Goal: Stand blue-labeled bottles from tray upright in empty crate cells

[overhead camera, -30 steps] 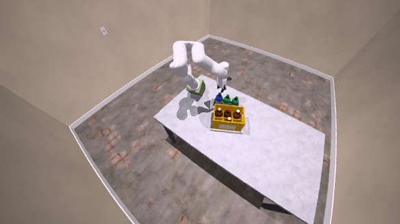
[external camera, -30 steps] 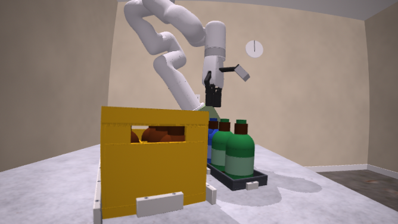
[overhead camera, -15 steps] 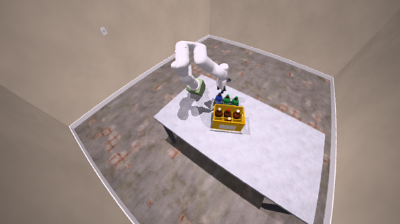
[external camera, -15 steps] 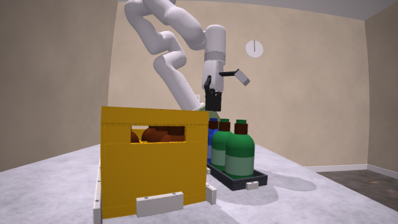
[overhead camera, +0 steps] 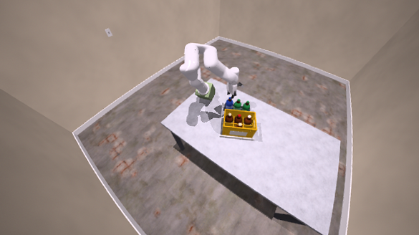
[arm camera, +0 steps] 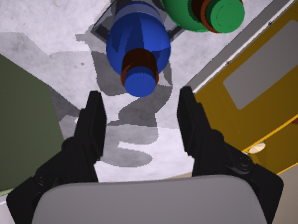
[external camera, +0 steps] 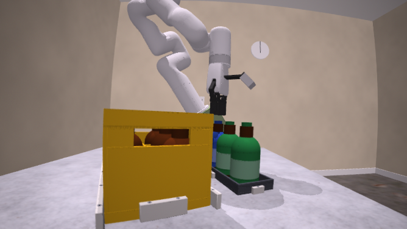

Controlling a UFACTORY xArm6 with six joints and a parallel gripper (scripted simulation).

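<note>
Right now my hand is 110 mm above the blue-labeled bottle. Also, from my hand: dark tray: 80 mm ahead, 30 mm to the left, 180 mm below; then yellow crate: 200 mm ahead, 170 mm to the right, 110 mm below.
</note>
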